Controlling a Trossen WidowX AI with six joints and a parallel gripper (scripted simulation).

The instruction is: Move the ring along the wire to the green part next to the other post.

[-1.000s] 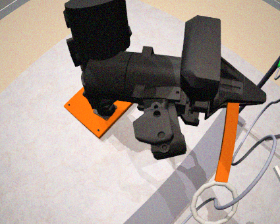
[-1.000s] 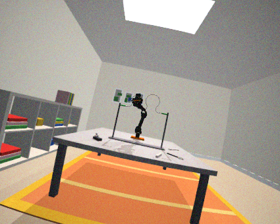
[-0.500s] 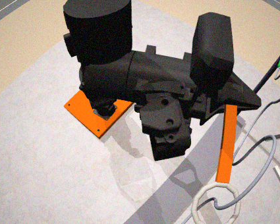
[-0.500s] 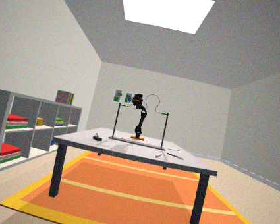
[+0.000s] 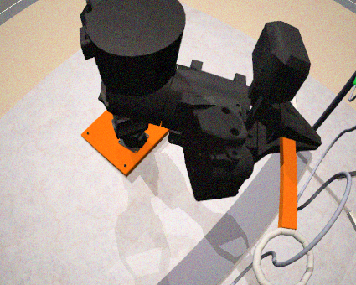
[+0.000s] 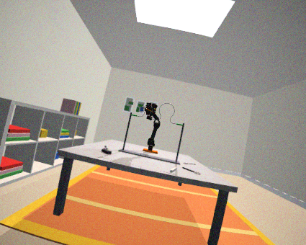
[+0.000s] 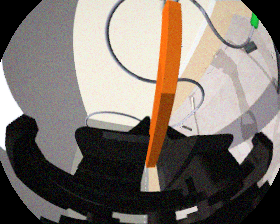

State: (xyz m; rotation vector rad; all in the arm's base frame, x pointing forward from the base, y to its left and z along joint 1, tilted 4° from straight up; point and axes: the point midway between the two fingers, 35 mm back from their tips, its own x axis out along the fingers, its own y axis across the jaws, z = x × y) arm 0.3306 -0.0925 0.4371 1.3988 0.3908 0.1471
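Now: gripper tip 1 cm past the ring tool with orange handle, 9 cm to the left of it and 2 cm below it. Also, from my gripper tip: ring tool: 3 cm ahead, 47 cm to the left, 47 cm below; then white block: 41 cm ahead, 19 cm to the left, 47 cm below.
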